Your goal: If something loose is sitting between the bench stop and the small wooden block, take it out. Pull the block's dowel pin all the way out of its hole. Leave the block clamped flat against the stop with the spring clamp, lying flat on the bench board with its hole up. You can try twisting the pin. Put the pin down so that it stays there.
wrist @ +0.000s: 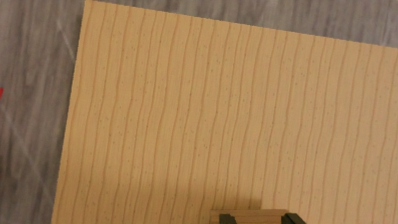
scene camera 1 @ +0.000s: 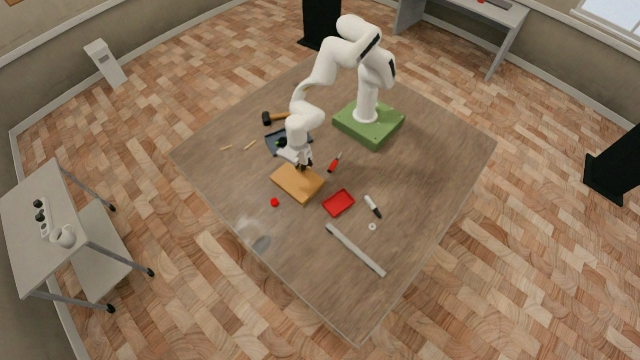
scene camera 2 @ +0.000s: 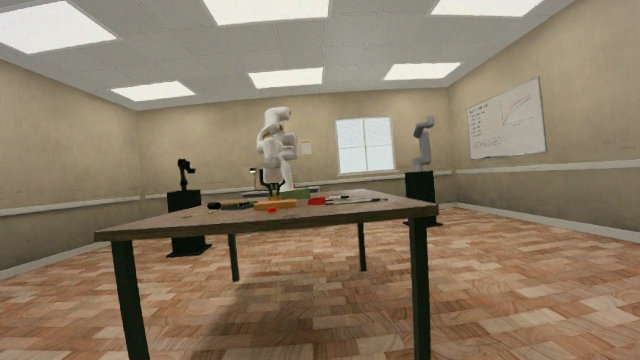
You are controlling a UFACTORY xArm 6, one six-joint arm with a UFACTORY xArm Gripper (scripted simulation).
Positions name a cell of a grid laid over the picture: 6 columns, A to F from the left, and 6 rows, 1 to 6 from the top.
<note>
I see a tan bench board (scene camera 1: C4).
The tan bench board also shows in the wrist view (wrist: C3).
</note>
